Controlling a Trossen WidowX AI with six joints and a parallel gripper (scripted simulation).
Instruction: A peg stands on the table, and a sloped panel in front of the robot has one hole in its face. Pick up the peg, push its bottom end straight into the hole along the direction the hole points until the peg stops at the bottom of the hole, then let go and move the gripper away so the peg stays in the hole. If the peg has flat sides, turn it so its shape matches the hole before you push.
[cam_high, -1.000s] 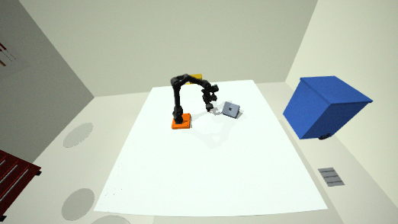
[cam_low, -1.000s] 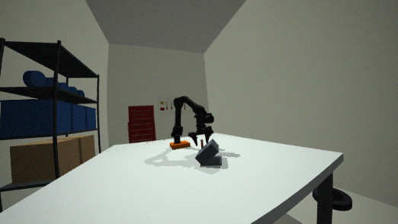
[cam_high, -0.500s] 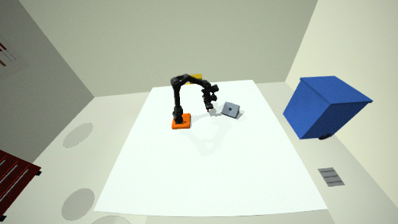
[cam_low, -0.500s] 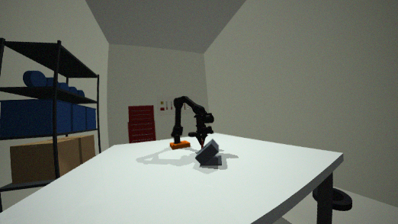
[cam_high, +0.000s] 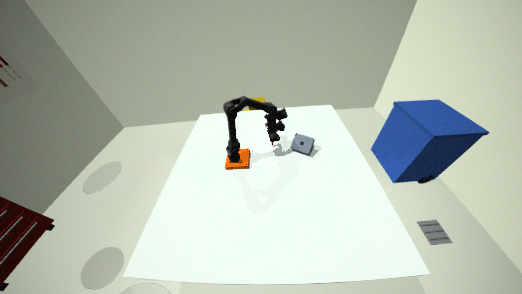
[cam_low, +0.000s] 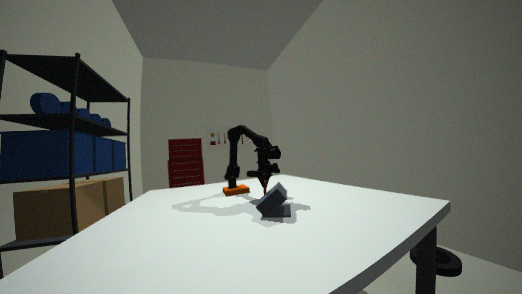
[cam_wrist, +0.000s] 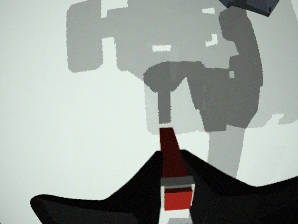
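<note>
Now: the grey sloped panel 200 mm ahead of my gripper tip and 50 mm to the right of it. The rest, counted from my gripper tip: red square-sided peg: 20 mm above.
</note>
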